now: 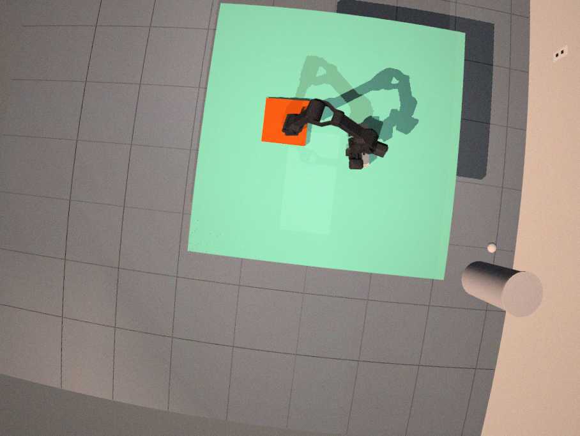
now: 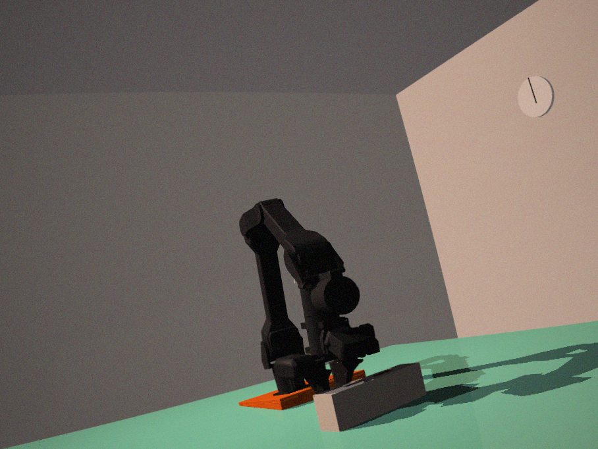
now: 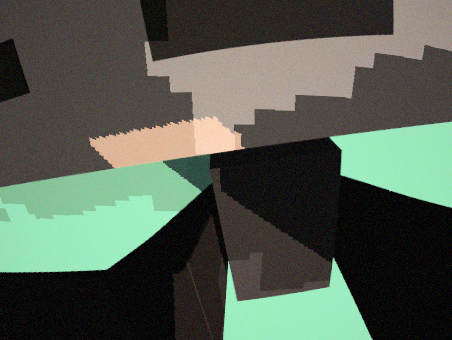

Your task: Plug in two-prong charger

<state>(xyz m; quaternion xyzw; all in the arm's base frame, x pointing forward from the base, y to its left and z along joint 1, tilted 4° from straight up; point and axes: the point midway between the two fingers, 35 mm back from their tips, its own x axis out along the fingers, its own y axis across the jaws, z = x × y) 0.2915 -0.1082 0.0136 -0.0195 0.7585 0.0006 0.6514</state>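
The two-prong charger is 2 cm ahead of my gripper tip and 1 cm above it.
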